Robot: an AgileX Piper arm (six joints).
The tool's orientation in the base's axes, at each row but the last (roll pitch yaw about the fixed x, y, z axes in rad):
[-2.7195, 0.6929, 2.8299]
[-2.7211, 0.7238, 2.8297]
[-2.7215, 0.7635, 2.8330]
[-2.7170, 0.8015, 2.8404]
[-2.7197, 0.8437, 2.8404]
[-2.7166, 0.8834, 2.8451]
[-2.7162, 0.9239, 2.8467]
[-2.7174, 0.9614, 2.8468]
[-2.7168, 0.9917, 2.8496]
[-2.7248, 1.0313, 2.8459]
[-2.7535, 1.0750, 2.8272]
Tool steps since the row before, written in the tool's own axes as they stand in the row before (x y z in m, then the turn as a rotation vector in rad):
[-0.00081, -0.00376, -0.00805, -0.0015, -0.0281, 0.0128]
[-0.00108, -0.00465, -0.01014, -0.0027, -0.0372, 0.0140]
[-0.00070, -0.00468, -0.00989, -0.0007, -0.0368, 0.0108]
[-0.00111, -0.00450, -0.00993, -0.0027, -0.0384, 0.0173]
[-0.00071, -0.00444, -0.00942, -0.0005, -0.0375, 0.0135]
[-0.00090, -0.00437, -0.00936, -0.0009, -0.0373, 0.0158]
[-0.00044, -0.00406, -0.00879, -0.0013, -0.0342, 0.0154]
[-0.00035, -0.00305, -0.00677, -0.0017, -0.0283, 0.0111]
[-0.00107, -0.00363, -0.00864, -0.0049, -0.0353, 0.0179]
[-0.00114, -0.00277, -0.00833, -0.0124, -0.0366, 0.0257]
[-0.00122, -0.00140, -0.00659, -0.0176, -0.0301, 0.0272]
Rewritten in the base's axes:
[-0.00485, 0.00142, 0.00735, -0.0083, -0.0298, 0.0008]
[-0.00629, 0.00192, 0.00907, -0.0118, -0.0379, 0.0036]
[-0.00680, 0.00192, 0.00839, -0.0145, -0.0353, 0.0042]
[-0.00674, 0.00209, 0.00838, -0.0107, -0.0408, 0.0020]
[-0.00704, 0.00198, 0.00745, -0.0136, -0.0374, 0.0024]
[-0.00712, 0.00205, 0.00725, -0.0120, -0.0387, 0.0013]
[-0.00716, 0.00210, 0.00619, -0.0102, -0.0361, 0.0011]
[-0.00563, 0.00172, 0.00454, -0.0091, -0.0290, 0.0023]
[-0.00688, 0.00233, 0.00602, -0.0074, -0.0391, 0.0031]
[-0.00637, 0.00282, 0.00547, 0.0004, -0.0460, 0.0062]
[-0.00462, 0.00276, 0.00423, 0.0077, -0.0426, 0.0089]

